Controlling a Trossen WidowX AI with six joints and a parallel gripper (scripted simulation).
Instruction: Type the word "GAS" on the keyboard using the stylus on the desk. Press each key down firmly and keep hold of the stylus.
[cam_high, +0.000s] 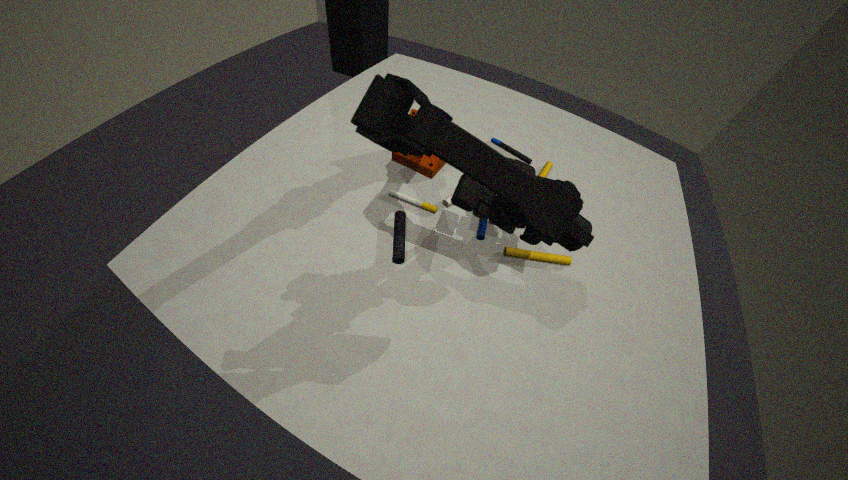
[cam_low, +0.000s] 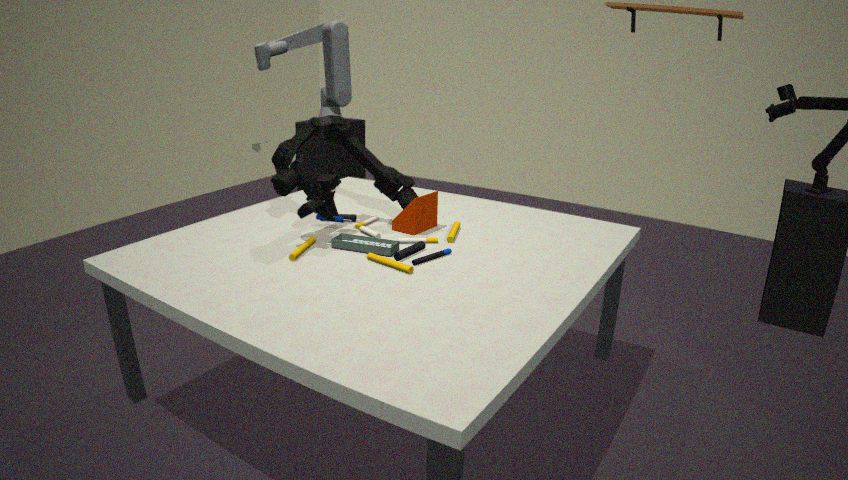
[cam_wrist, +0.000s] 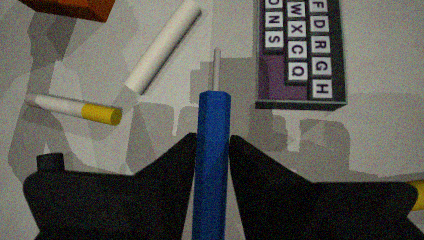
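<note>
My gripper tip is now 10 mm to the right of the blue stylus. From my gripper tip the other things lie so: grey stylus tip (40 mm to the left, 10 mm behind); then blue-tipped pen (340 mm to the left, 60 mm behind, 50 mm below).
</note>
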